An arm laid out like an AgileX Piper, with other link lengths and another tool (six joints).
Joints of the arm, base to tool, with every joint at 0 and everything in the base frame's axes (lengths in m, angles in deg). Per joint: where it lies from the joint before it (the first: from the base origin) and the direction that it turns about. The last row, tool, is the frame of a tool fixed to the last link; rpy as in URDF.
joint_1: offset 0 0 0.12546 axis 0 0 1
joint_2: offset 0 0 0 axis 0 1 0
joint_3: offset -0.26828 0 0.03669 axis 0 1 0
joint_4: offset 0.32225 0 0.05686 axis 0.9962 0 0.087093
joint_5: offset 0 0 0 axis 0 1 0
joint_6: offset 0.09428 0 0.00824 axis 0.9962 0 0.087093
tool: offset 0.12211 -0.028 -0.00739 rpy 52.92 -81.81 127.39
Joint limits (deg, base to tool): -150..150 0..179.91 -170..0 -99.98..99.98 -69.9..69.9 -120..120
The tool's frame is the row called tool.
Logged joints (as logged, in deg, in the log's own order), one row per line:
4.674 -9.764 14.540 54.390 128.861 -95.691
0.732 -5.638 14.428 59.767 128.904 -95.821
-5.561 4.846 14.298 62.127 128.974 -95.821
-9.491 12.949 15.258 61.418 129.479 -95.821
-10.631 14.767 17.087 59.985 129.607 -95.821
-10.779 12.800 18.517 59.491 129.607 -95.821
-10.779 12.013 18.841 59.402 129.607 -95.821
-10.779 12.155 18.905 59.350 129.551 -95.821
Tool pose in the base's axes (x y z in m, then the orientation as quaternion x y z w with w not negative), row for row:
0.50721 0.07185 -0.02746 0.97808 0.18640 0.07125 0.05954
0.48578 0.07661 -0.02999 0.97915 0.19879 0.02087 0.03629
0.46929 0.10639 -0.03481 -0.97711 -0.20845 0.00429 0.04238
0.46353 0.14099 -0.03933 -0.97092 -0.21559 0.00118 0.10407
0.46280 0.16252 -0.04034 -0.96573 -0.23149 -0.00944 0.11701
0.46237 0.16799 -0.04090 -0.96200 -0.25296 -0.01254 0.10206
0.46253 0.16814 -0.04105 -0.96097 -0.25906 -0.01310 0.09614
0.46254 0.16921 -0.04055 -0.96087 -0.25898 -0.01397 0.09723
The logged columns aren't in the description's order. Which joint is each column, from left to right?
Columns, left to right: joint_6, joint_4, joint_1, joint_5, joint_2, joint_3.
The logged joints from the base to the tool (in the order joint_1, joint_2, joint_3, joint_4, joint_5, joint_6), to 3 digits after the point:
14.540 128.861 -95.691 -9.764 54.390 4.674
14.428 128.904 -95.821 -5.638 59.767 0.732
14.298 128.974 -95.821 4.846 62.127 -5.561
15.258 129.479 -95.821 12.949 61.418 -9.491
17.087 129.607 -95.821 14.767 59.985 -10.631
18.517 129.607 -95.821 12.800 59.491 -10.779
18.841 129.607 -95.821 12.013 59.402 -10.779
18.905 129.551 -95.821 12.155 59.350 -10.779

